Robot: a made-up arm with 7 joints. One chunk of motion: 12 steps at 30 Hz.
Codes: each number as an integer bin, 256 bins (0 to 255) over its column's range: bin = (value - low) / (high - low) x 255, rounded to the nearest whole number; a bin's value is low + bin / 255 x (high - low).
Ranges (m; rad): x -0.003..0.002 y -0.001..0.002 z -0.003..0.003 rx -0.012..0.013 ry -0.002..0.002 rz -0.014..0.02
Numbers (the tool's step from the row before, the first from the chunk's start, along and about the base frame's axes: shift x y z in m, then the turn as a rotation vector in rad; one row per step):
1: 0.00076 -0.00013 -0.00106 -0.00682 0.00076 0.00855
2: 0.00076 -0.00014 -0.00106 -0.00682 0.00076 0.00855
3: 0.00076 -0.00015 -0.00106 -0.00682 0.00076 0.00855
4: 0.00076 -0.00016 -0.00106 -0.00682 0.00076 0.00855
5: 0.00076 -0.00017 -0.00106 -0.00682 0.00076 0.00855
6: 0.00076 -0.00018 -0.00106 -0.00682 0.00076 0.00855
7: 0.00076 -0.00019 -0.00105 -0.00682 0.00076 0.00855
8: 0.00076 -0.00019 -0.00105 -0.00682 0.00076 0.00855
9: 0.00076 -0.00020 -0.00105 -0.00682 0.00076 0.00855
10: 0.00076 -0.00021 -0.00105 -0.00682 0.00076 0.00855
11: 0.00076 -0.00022 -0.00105 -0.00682 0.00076 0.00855
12: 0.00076 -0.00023 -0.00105 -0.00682 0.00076 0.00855
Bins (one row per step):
1: 192 74 82 53 176 169
2: 192 73 82 53 176 169
3: 192 72 82 53 176 169
4: 192 71 82 53 176 169
5: 192 71 82 53 176 169
6: 192 70 82 53 176 169
7: 192 69 83 53 176 169
8: 192 69 83 53 176 169
9: 192 68 83 53 176 169
10: 192 67 83 53 176 169
11: 192 66 83 53 176 169
12: 192 65 83 53 176 169

